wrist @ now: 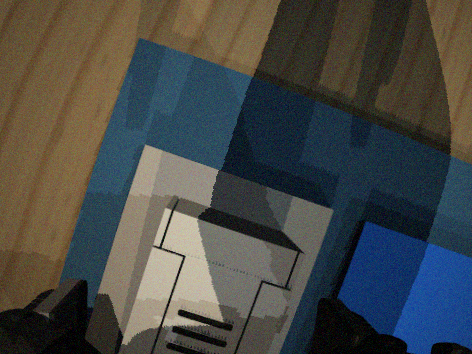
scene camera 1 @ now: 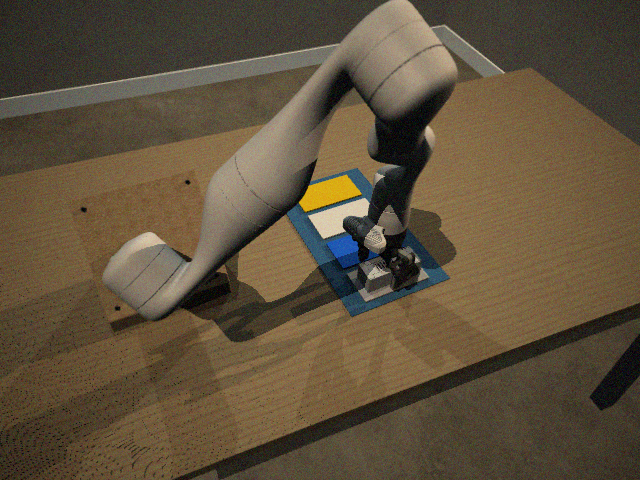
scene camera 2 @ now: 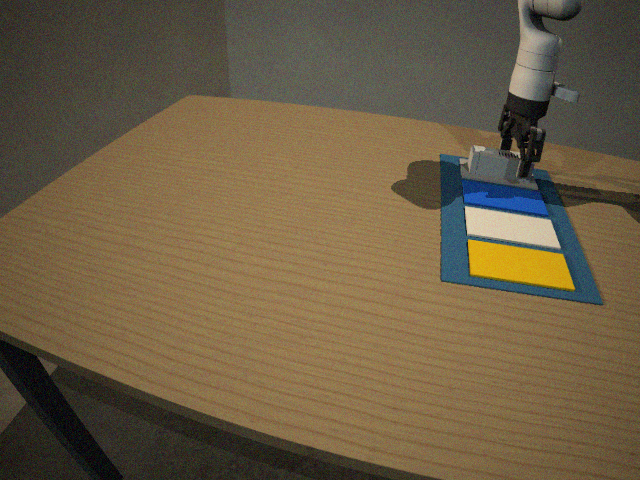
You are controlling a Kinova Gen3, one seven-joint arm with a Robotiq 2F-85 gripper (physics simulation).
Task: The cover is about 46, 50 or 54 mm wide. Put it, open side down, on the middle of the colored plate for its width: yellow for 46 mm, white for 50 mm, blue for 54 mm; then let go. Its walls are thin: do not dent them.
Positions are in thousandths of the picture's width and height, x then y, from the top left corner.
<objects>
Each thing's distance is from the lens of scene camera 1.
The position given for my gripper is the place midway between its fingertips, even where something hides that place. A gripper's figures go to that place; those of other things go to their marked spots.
my gripper (scene camera 1: 591, 568): 1.09 m
light grey cover (scene camera 1: 585, 572): 1.05 m
dark blue mat (scene camera 1: 557, 624): 1.07 m
</objects>
